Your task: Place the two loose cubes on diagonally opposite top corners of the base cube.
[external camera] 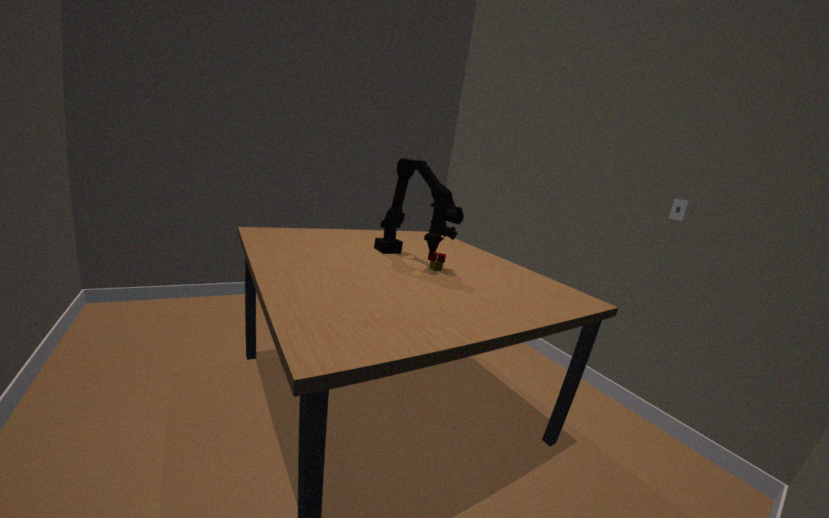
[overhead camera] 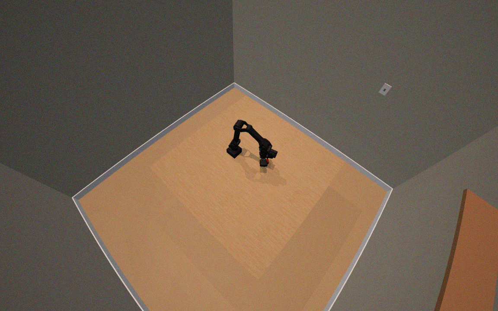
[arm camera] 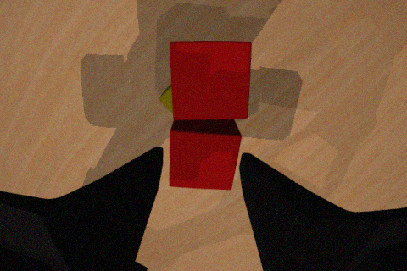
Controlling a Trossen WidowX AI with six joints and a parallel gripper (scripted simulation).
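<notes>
Right now my gripper tip is 5 cm above the yellow cube, 2 cm to the right of it and 2 cm short of it.
</notes>
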